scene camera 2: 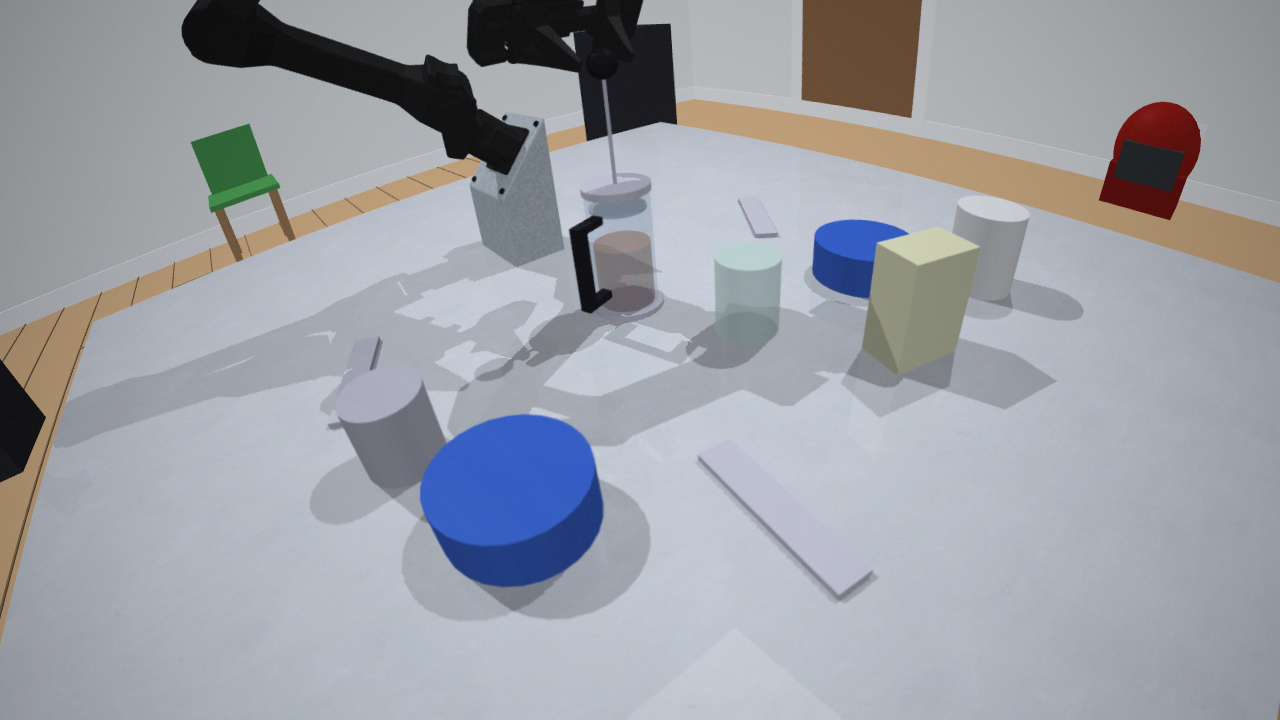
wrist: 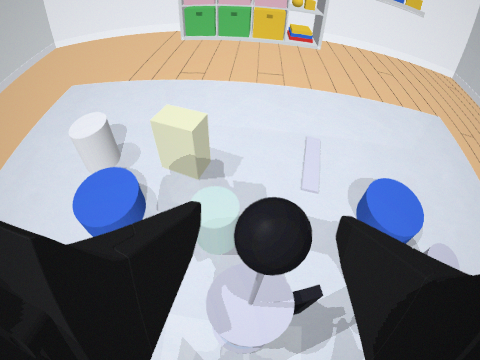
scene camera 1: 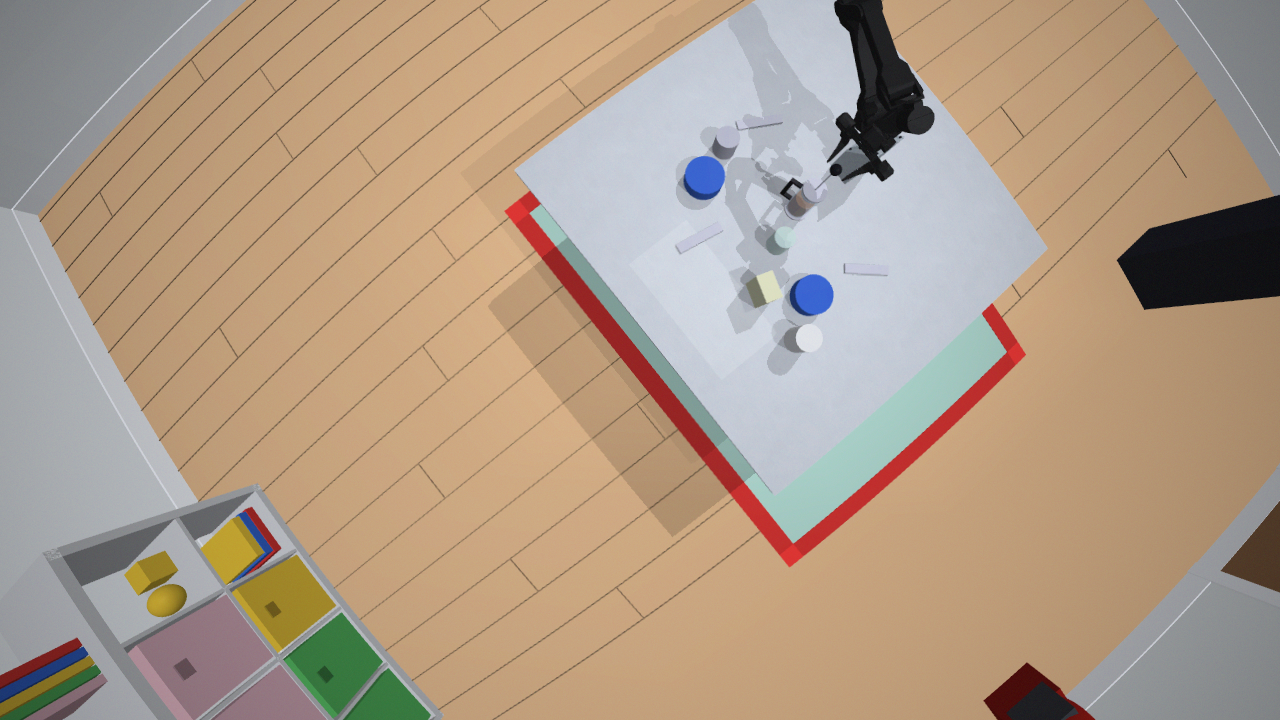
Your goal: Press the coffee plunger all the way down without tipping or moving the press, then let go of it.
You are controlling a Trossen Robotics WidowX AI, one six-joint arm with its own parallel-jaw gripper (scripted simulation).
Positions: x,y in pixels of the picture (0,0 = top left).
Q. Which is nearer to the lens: the blue disc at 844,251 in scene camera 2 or the pale green cylinder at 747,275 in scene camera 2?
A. The pale green cylinder.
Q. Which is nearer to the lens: the cream block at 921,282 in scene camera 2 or the blue disc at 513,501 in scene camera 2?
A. The blue disc.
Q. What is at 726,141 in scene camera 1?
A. A grey cylinder.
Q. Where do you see a coffee press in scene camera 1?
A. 814,190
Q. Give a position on a cream block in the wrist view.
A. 182,138
